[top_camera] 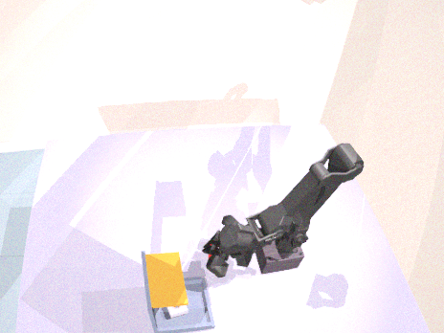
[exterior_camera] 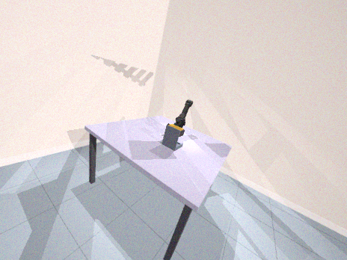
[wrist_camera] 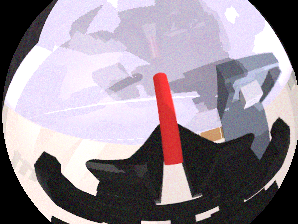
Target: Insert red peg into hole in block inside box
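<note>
Right now the box floor is 170 mm to the left of my gripper tip, 80 mm ahead of it and 50 mm below it. From my gripper tip the other things lie so: red peg (20 mm behind, 10 mm to the left); then orange roof (170 mm to the left, 150 mm above, 110 mm ahead).
</note>
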